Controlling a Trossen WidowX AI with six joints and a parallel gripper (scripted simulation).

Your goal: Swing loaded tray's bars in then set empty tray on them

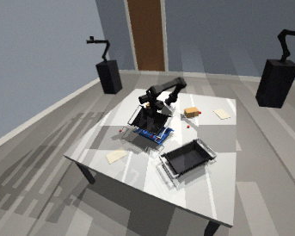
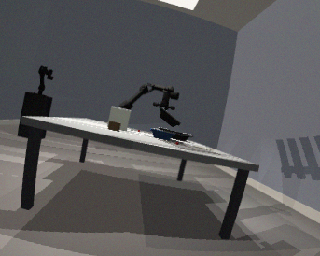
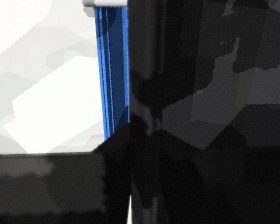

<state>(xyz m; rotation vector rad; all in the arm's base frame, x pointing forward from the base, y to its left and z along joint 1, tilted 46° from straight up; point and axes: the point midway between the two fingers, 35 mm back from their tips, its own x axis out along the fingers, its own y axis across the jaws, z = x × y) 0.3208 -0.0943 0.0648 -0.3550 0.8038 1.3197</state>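
The dark tray lies 7 cm ahead of my gripper tip and 2 cm to the right of it. From my gripper tip the other things lie so: brown box (32 cm behind, 26 cm to the left, 15 cm below).
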